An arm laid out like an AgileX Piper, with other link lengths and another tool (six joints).
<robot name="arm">
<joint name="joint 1" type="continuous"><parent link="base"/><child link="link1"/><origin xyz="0 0 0.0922" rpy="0 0 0"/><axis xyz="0 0 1"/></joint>
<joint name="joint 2" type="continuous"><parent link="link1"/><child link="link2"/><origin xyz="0 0 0" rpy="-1.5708 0 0"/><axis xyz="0 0 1"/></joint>
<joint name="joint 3" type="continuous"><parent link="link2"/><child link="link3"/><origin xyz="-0.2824 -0.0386 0" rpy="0 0 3.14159"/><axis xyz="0 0 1"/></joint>
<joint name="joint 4" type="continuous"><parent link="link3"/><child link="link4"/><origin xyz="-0.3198 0.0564 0" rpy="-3.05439 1.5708 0"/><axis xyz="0 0 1"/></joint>
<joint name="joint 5" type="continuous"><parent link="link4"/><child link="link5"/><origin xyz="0 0 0" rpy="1.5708 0 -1.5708"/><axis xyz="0 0 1"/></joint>
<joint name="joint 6" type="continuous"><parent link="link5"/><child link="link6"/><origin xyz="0 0.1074 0" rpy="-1.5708 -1.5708 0"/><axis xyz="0 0 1"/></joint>
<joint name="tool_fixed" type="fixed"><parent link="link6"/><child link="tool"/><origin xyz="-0.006 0.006 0.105" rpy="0 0.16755 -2.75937"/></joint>
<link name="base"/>
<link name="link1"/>
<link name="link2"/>
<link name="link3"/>
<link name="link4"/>
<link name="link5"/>
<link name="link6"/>
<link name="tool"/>
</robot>
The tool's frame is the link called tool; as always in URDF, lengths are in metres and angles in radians. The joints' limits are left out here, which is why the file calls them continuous.
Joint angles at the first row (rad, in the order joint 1, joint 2, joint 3, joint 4, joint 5, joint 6):
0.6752 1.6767 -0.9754 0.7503 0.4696 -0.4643
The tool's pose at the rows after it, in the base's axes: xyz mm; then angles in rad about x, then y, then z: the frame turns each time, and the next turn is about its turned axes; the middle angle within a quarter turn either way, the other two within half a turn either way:
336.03 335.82 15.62 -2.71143 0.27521 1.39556
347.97 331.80 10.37 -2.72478 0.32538 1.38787
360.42 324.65 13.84 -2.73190 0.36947 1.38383
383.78 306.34 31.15 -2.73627 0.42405 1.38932
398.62 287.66 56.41 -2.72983 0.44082 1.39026
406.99 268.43 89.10 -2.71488 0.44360 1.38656
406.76 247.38 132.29 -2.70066 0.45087 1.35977
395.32 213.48 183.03 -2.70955 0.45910 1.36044
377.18 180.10 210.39 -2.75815 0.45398 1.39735
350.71 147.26 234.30 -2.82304 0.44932 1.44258
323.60 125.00 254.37 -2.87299 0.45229 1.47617
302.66 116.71 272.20 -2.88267 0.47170 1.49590
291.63 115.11 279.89 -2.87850 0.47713 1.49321
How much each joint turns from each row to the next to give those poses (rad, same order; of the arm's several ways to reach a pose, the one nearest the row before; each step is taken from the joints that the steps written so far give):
0.0000 0.0581 0.0008 0.0035 -0.0514 -0.0100
-0.0048 0.0178 0.0011 -0.0093 -0.0577 -0.0195
-0.0172 -0.0022 -0.0020 -0.0210 -0.0299 -0.0062
-0.0565 -0.0239 -0.0186 -0.0395 0.0071 -0.0029
-0.0627 -0.0433 -0.0275 -0.0315 0.0698 -0.0022
-0.0639 -0.0584 -0.0344 -0.0247 0.1036 0.0000
-0.0593 -0.0840 -0.0393 -0.0423 0.1274 0.0072
-0.0762 -0.1179 -0.0375 -0.0574 0.1639 0.0359
-0.0617 -0.0958 -0.0093 -0.0619 0.1298 0.0487
-0.0529 -0.1066 -0.0008 -0.0684 0.1298 0.0522
-0.0296 -0.0956 0.0000 -0.0521 0.1018 0.0422
-0.0054 -0.0754 0.0000 -0.0200 0.0530 0.0382
0.0003 -0.0344 0.0000 -0.0012 0.0267 0.0092

